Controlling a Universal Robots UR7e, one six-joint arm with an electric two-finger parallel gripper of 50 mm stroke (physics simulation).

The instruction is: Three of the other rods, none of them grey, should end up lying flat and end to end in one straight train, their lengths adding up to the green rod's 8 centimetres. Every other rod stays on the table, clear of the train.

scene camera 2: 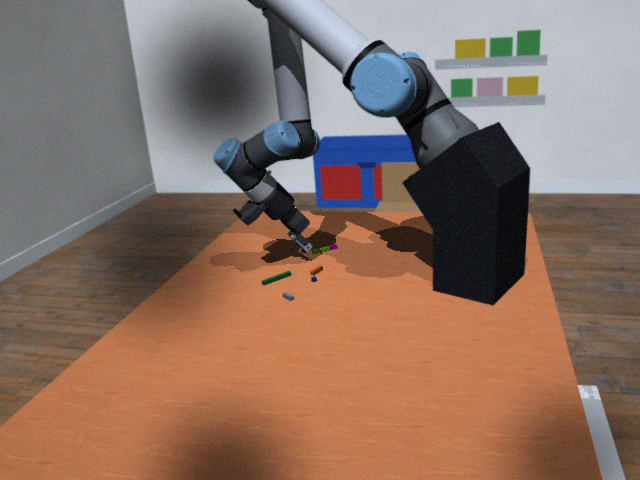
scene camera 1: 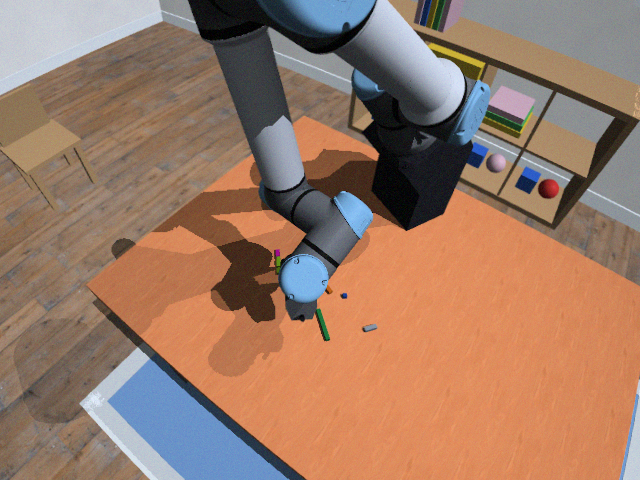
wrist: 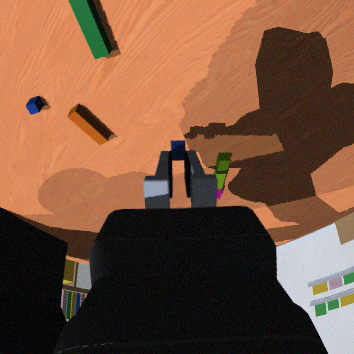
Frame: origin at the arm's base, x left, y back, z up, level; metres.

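Seen in the pictures: gripper, fingertip midpoint: (scene camera 2: 308,248) (wrist: 177,164); arm's base, link origin: (scene camera 2: 450,151) (scene camera 1: 410,126).
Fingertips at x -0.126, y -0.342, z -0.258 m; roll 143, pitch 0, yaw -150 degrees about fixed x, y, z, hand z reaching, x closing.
Note:
Pixels of each thing's top centre, then the offset from my fingertips to it. Level surfaces: height alone.
- lime rod, top centre: (wrist: 220,175) (scene camera 1: 278,264) (scene camera 2: 320,248) dx -0.066, dy +0.028, dz -0.028 m
- magenta rod, top centre: (wrist: 216,194) (scene camera 1: 277,252) (scene camera 2: 332,245) dx -0.085, dy +0.059, dz -0.028 m
- orange rod, top centre: (wrist: 87,128) (scene camera 1: 326,285) (scene camera 2: 316,268) dx +0.069, dy +0.024, dz -0.028 m
- second small blue rod, top centre: (wrist: 31,108) (scene camera 2: 313,277) (scene camera 1: 345,294) dx +0.120, dy +0.020, dz -0.028 m
- green rod, top centre: (scene camera 1: 323,323) (scene camera 2: 276,276) dx +0.103, dy -0.073, dz -0.028 m
- grey rod, top centre: (scene camera 2: 288,294) (scene camera 1: 370,327) dx +0.207, dy -0.034, dz -0.028 m
- orange table, surface height: dz -0.039 m
My gripper (scene camera 2: 307,246) (wrist: 177,164) is shut on a small blue rod (wrist: 178,149), beside the lime rod's near end and seemingly above the table; its exact height is unclear. In scene camera 1 the wrist hides the fingers. The lime rod (scene camera 1: 278,262) (scene camera 2: 322,249) (wrist: 220,179) lies in line with the magenta rod (scene camera 1: 277,252) (scene camera 2: 333,246) (wrist: 219,193), their ends seemingly touching. The orange rod (scene camera 1: 328,290) (scene camera 2: 316,270) (wrist: 87,127), a second small blue rod (scene camera 1: 344,295) (scene camera 2: 313,279) (wrist: 34,105), the green rod (scene camera 1: 323,324) (scene camera 2: 276,277) (wrist: 90,30) and the grey rod (scene camera 1: 370,327) (scene camera 2: 287,296) lie apart.
The rods lie on the orange table (scene camera 1: 465,335) (scene camera 2: 361,372). The black arm base (scene camera 1: 413,186) (scene camera 2: 475,232) stands at one side of it. The arm's dark shadow covers the surface around the lime and magenta rods. A shelf unit (scene camera 1: 578,98) stands behind the base.

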